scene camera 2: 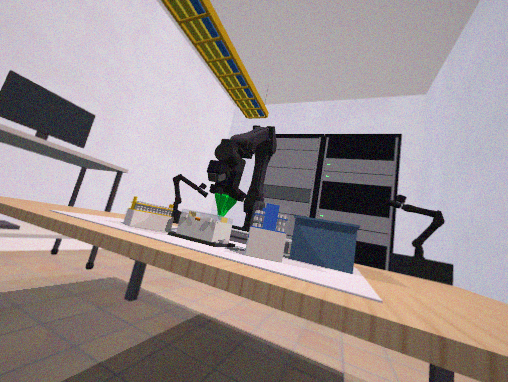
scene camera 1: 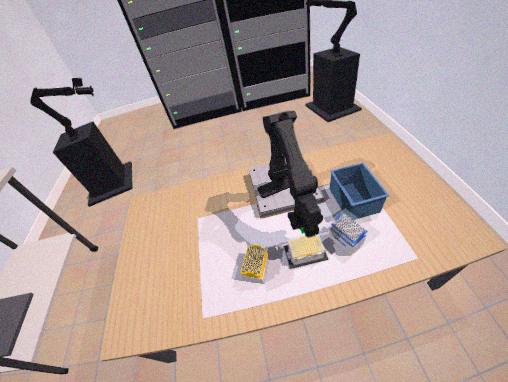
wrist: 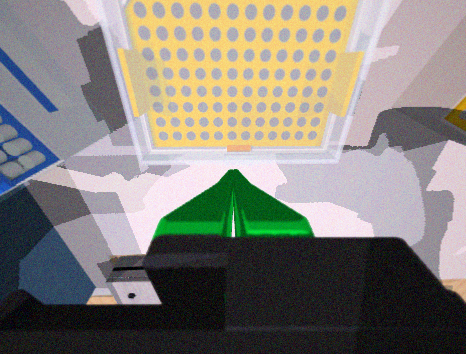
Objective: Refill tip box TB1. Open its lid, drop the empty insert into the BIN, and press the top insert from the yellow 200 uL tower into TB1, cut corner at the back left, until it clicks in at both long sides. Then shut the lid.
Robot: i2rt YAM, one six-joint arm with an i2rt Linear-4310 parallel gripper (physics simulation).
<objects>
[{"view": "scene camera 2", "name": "blue bin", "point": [330,244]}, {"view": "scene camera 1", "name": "blue bin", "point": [355,188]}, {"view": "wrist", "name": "my gripper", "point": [233,177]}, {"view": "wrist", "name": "clear lid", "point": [236,90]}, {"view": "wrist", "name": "blue bin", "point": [45,267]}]
</objects>
